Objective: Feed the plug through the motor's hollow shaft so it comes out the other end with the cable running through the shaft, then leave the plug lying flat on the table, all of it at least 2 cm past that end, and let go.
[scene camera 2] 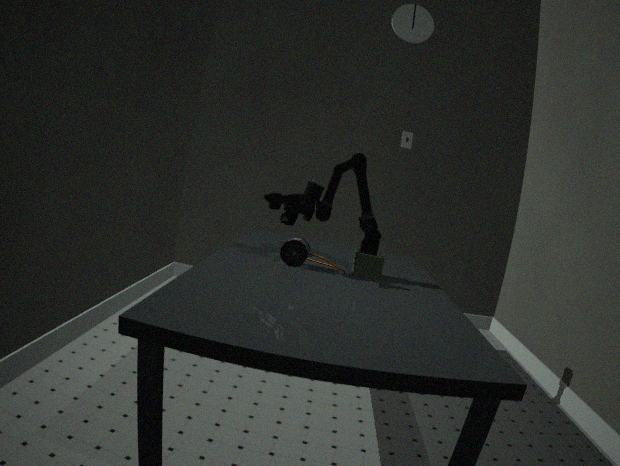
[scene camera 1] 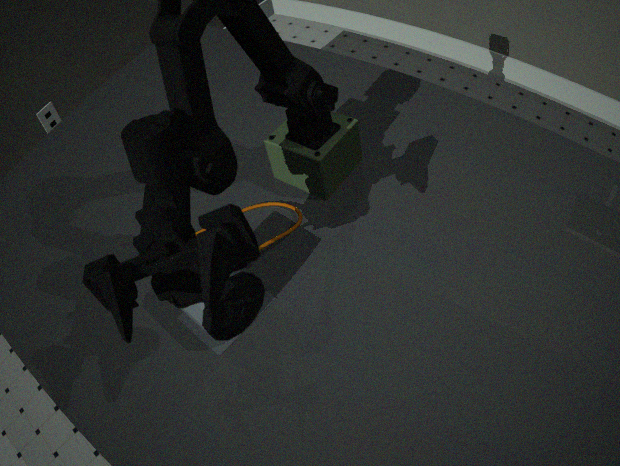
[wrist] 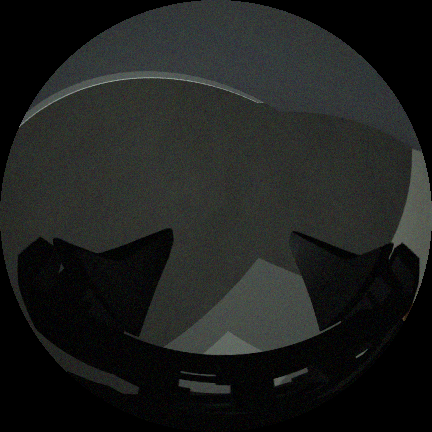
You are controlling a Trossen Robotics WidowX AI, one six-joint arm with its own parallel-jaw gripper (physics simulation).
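Pixels of known places: gripper, between the fingertips: (scene camera 2: 272,196) (scene camera 1: 165,328) (wrist: 233,236); arm's base, origin of its link: (scene camera 2: 368,253) (scene camera 1: 313,132).
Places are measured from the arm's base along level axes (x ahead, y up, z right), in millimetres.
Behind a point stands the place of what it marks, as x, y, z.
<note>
The motor (scene camera 1: 240,305) {277, -43, -86} (scene camera 2: 294,252) {289, -46, -30} stands on the table with a dark round end face showing; the arm partly hides it in scene camera 1. The orange cable (scene camera 1: 299,215) {102, -73, -41} (scene camera 2: 325,263) {165, -85, 67} runs from near the motor toward the arm's base and bends back in a loop. The plug does not show in any view, and whether cable lies inside the shaft cannot be seen. My gripper (scene camera 1: 168,335) {388, 164, -165} (scene camera 2: 278,209) (wrist: 233,236) {388, 164, -165} is wide open and empty. It is above the table, higher than the motor in scene camera 2, and points roughly level.
A green block (scene camera 1: 340,160) {-1, -41, -47} (scene camera 2: 368,265) {-5, -40, -46} stands under the arm's base, beyond the cable loop from the motor. The dark table (scene camera 1: 426,325) {146, -90, -297} (scene camera 2: 310,320) {151, -90, -675} bears the arm's shadows. A pale patch lies beside the motor in scene camera 1. Walls stand around the table.
</note>
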